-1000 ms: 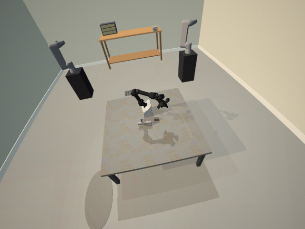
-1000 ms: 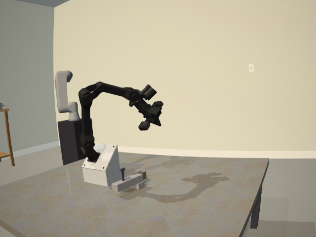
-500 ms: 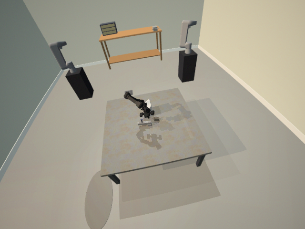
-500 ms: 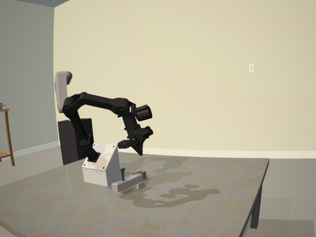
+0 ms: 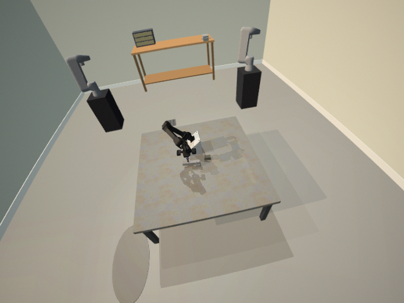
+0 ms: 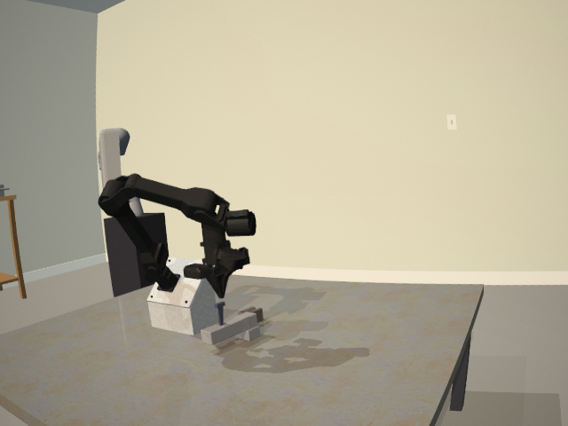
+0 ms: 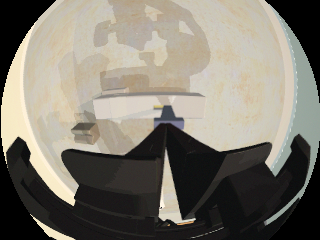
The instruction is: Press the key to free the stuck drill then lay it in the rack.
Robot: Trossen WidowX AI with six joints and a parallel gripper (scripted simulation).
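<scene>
The dark blue key lies 4 cm below my gripper tip. From my gripper tip the other things lie so: grey block 3 cm to the left, 10 cm below; then drill 5 cm to the left, 9 cm below.
</scene>
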